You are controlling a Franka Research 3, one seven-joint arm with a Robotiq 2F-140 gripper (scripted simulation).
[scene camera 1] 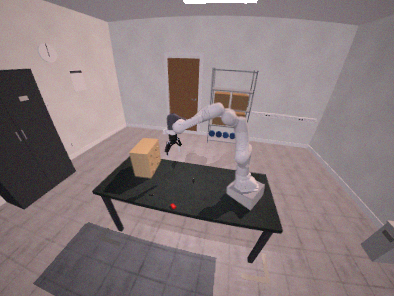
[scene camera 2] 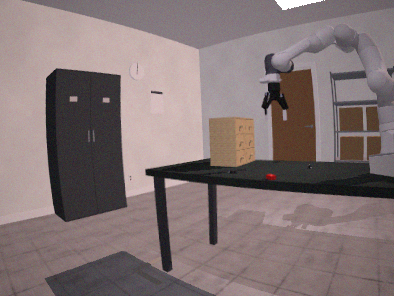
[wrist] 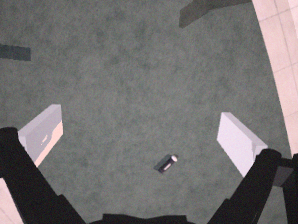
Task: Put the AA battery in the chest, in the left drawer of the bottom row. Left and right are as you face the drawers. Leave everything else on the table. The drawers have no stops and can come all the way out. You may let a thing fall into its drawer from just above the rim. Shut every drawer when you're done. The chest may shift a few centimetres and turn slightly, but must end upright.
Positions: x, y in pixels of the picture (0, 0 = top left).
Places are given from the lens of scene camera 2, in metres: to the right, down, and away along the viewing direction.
wooden chest [scene camera 2: 222, 131]: 0.16, -0.10, 1.49
